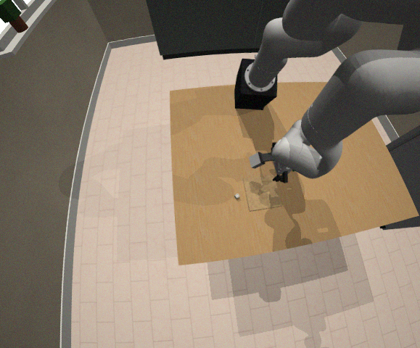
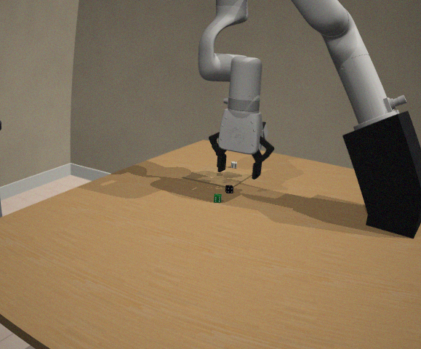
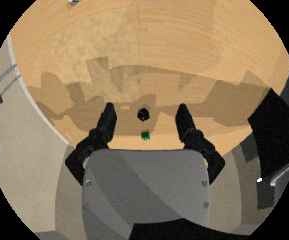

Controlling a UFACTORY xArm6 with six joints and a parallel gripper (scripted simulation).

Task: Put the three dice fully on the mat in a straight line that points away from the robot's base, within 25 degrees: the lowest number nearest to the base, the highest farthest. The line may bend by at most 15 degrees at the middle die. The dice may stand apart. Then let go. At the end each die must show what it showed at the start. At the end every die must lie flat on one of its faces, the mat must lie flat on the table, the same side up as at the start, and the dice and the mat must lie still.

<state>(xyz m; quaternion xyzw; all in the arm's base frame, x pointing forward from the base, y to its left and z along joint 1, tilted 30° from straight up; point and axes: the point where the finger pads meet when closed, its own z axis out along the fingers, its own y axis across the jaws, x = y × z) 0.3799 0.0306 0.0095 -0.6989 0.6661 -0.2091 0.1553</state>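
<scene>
Now: hand 40 mm to the right of the black die and 40 mm above it. From my hand the other things lie so: white die: 90 mm ahead, 170 mm to the right, 40 mm below; then thin tan mat: 80 mm ahead, 60 mm to the right, 40 mm below; then green die: 110 mm to the left, 40 mm below.
</scene>
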